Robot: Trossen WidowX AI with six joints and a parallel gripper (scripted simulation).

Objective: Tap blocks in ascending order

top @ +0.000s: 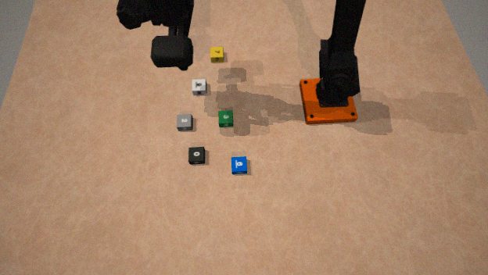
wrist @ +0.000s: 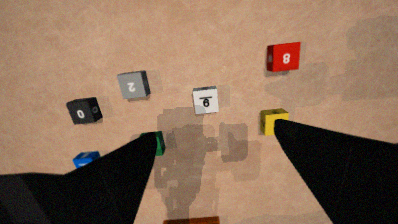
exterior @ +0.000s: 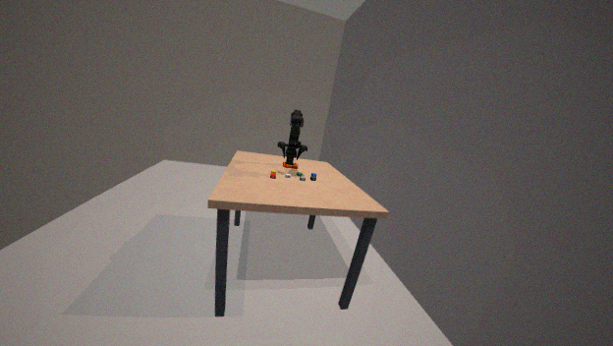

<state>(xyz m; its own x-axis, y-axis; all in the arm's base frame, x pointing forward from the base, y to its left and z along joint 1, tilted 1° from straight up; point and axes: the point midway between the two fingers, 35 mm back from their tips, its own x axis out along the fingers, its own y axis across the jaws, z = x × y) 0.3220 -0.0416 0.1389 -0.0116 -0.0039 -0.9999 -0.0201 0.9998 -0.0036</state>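
Now: gripper tip 10 mm past the black block, 180 mm to the right of it and 120 mm above it. Round my gripper tip: red block: 40 mm ahead, 100 mm to the right, 120 mm below; then grey block: 20 mm ahead, 100 mm to the left, 120 mm below; then white block: 10 mm behind, 120 mm below.
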